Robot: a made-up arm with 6 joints. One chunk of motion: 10 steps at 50 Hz.
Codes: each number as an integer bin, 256 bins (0 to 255) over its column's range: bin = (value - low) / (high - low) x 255, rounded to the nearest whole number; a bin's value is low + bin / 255 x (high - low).
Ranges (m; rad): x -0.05..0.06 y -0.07..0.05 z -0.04..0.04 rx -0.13..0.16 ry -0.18..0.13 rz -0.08..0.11
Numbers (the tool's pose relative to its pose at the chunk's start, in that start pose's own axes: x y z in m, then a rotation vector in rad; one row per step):
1: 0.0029 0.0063 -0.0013 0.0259 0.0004 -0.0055
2: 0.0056 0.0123 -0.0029 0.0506 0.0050 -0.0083
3: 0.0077 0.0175 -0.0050 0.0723 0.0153 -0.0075
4: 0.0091 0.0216 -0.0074 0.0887 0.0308 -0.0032
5: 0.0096 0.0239 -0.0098 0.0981 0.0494 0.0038
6: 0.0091 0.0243 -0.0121 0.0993 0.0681 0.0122
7: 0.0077 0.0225 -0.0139 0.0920 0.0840 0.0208
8: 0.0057 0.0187 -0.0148 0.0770 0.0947 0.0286
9: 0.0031 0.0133 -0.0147 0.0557 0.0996 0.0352
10: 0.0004 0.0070 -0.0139 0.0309 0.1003 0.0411
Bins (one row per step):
1: 123 162 123 137 148 100
2: 129 175 118 159 152 96
3: 134 186 112 178 161 97
4: 137 195 104 192 173 103
5: 138 200 96 201 189 112
6: 137 200 89 202 204 124
7: 134 197 83 195 217 135
8: 129 188 80 182 226 146
9: 123 177 81 163 230 155
10: 117 164 83 141 231 163

